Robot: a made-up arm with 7 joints.
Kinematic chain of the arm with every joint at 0, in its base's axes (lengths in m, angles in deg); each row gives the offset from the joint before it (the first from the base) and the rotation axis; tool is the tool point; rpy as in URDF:
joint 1: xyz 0 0 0 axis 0.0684 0.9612 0.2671
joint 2: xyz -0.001 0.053 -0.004 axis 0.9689 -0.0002 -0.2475
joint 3: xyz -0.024 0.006 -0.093 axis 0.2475 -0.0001 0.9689
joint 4: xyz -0.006 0 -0.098 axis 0.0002 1 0
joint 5: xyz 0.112 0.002 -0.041 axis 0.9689 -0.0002 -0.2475
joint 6: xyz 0.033 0 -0.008 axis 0.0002 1 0
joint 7: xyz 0.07 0 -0.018 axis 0.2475 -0.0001 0.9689
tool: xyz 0 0 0 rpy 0 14.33 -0.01
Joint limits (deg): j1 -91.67..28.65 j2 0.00..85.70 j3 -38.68..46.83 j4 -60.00..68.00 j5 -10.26..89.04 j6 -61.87..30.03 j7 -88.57..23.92
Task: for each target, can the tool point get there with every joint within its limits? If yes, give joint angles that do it. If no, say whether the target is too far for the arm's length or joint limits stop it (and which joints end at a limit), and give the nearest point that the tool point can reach.
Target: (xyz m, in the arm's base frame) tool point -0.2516 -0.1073 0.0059
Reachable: no: joint limits stop it (at a limit: joint 1, joint 3, joint 4, joint 6) | nearest point -0.0243 -0.0086 -0.0928 | short by 0.267 m
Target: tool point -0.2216 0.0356 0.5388
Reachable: no: too far | nearest point -0.0297 0.1523 0.2411 | short by 0.373 m
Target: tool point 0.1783 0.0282 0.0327
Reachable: yes | joints -37.11 30.59 -5.33 -49.63 24.90 -1.80 -62.53
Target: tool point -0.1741 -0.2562 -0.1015
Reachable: no: joint limits stop it (at a limit: joint 1, joint 2, joint 3, joint 6) | nearest point -0.0318 -0.1073 -0.2394 | short by 0.248 m
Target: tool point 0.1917 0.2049 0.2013
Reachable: yes | joints -81.45 42.74 35.93 -10.35 3.67 10.15 -53.00
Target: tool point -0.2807 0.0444 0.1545
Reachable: no: joint limits stop it (at a limit: joint 1, joint 2, joint 3, joint 6) | nearest point -0.0817 0.1029 0.1360 | short by 0.208 m
